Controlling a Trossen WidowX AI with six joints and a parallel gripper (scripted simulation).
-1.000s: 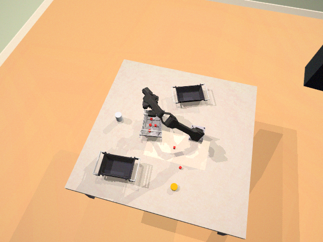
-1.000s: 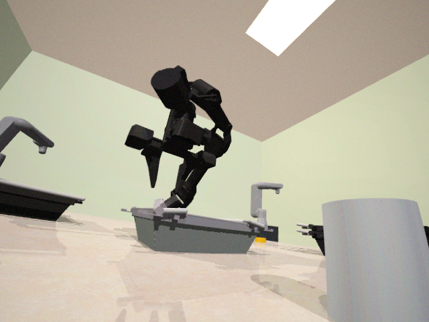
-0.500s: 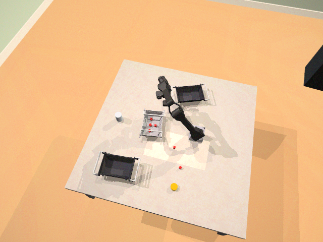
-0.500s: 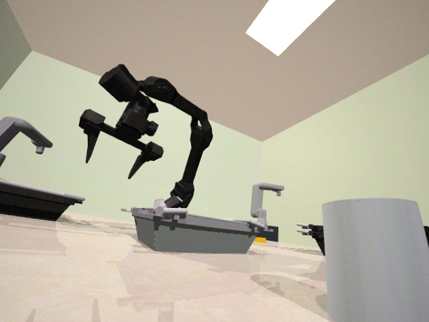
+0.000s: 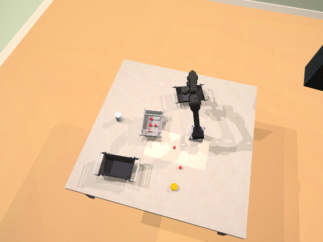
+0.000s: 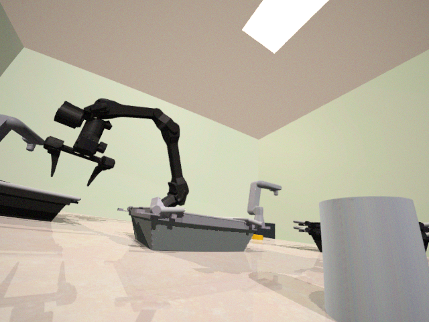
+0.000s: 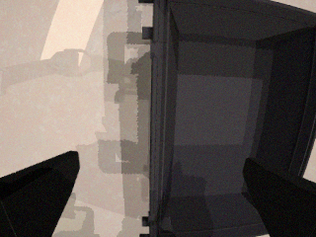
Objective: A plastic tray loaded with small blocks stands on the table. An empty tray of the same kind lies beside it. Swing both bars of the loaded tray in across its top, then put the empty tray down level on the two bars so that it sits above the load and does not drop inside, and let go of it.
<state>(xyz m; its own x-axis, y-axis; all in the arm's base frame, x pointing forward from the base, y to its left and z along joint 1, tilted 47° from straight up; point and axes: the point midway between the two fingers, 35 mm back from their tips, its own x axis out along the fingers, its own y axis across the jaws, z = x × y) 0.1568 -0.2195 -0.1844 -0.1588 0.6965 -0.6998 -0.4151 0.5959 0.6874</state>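
My gripper tip is now 70 mm to the left of the dark tray, 60 mm above it and 20 mm short of it. Also, from my gripper tip: yellow disc (730 mm to the left, 110 mm behind, 100 mm below).
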